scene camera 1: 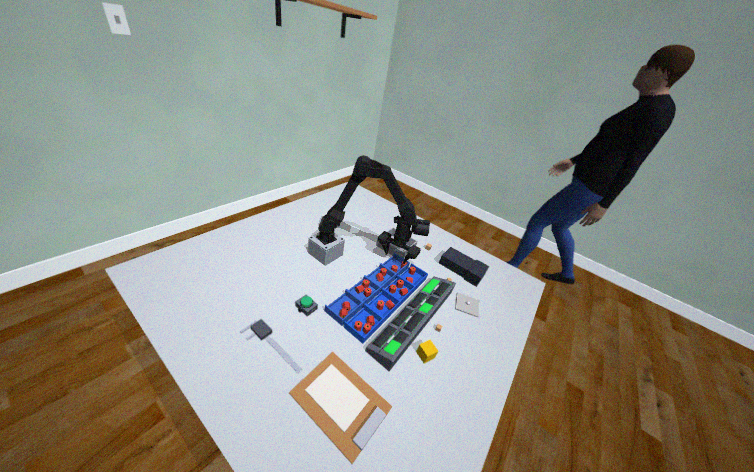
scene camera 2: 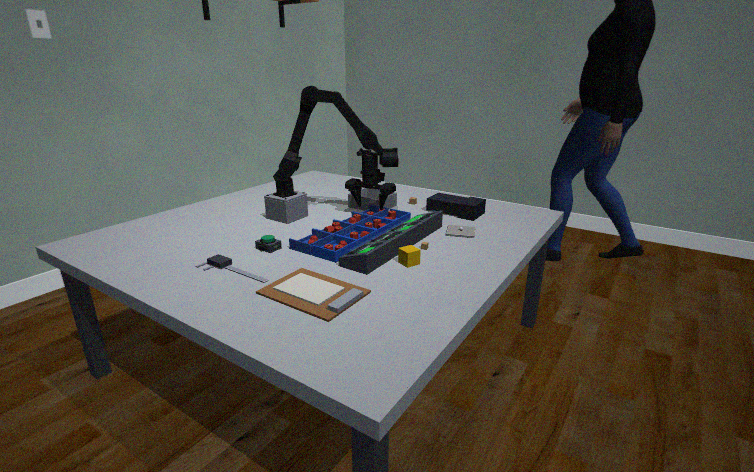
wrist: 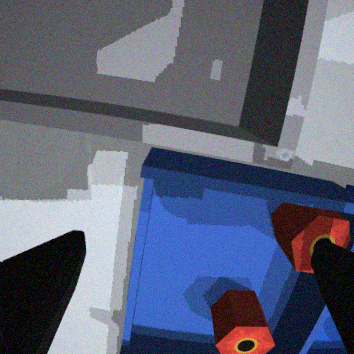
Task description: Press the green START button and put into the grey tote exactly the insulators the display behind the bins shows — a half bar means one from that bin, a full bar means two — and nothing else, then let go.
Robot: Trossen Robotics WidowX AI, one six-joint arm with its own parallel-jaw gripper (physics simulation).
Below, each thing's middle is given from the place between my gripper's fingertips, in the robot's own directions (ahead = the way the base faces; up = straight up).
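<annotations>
Grey tote (wrist: 237,86): my hand is 80 mm past it and 90 mm to the right of it. Black box (scene camera 2: 471,208): 210 mm ahead of my hand and 250 mm to the left of it.
</annotations>
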